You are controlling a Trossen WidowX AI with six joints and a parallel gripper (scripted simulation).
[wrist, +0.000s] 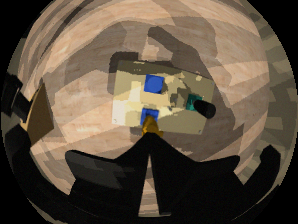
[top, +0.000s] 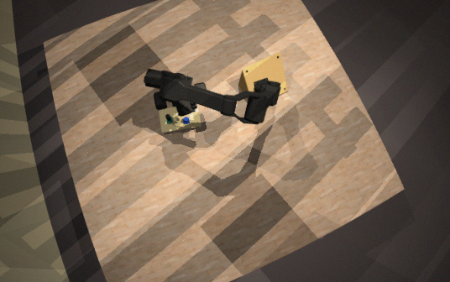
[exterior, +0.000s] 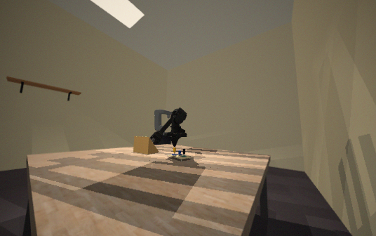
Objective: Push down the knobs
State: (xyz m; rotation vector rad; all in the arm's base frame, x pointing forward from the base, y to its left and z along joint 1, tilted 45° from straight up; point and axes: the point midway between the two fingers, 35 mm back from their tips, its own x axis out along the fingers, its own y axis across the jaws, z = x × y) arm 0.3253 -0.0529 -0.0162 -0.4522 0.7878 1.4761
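Now: gripper tip 2 cm above the yellow knob.
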